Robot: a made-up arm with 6 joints.
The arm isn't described. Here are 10 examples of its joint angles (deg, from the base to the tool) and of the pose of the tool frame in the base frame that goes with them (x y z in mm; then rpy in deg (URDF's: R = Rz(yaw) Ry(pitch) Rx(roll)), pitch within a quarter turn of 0, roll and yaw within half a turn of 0).
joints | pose
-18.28 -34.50 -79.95 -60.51 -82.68 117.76 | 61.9 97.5 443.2 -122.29 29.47 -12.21
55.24 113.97 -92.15 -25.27 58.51 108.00 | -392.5 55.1 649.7 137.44 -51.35 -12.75
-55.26 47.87 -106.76 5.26 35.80 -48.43 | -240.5 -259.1 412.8 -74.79 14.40 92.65
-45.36 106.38 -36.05 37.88 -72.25 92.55 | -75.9 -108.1 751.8 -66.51 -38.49 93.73
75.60 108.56 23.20 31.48 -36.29 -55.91 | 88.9 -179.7 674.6 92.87 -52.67 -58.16
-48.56 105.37 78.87 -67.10 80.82 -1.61 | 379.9 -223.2 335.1 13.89 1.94 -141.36
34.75 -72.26 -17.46 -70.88 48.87 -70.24 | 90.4 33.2 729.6 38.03 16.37 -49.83
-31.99 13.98 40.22 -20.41 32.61 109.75 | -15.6 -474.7 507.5 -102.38 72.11 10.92
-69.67 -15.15 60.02 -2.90 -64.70 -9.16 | 257.5 -346.1 598.5 99.23 -33.76 -34.99
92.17 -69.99 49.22 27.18 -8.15 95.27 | 31.6 151.2 426.6 -13.00 71.29 178.72
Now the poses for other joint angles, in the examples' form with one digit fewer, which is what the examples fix.
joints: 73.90 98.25 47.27 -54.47 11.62 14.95
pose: -191 -162 525 8.4 -20.4 70.1
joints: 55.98 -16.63 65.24 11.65 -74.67 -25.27
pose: -334 -136 544 108.0 -24.3 172.1
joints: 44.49 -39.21 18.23 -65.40 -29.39 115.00
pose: -97 19 578 -72.7 17.5 -72.2
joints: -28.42 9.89 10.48 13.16 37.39 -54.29
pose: 11 -248 681 45.2 -0.4 14.7
